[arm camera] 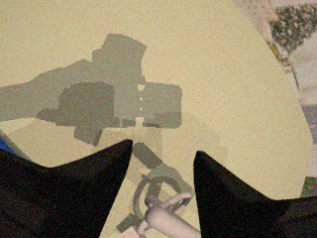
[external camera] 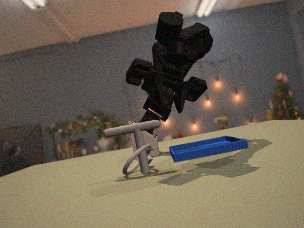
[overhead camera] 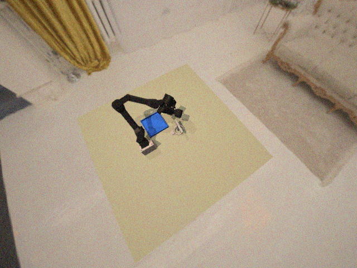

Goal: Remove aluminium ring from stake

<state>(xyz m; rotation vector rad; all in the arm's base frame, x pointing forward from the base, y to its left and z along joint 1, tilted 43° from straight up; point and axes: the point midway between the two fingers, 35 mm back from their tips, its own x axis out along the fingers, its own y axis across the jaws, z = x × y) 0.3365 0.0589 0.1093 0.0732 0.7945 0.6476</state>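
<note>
Now: gripper tip 50 mm past the aluminium ring, 100 mm to the left of it and 100 mm above it. The rest, counted from my gripper tip: blue tray 210 mm behind, 60 mm to the left, 120 mm below.
</note>
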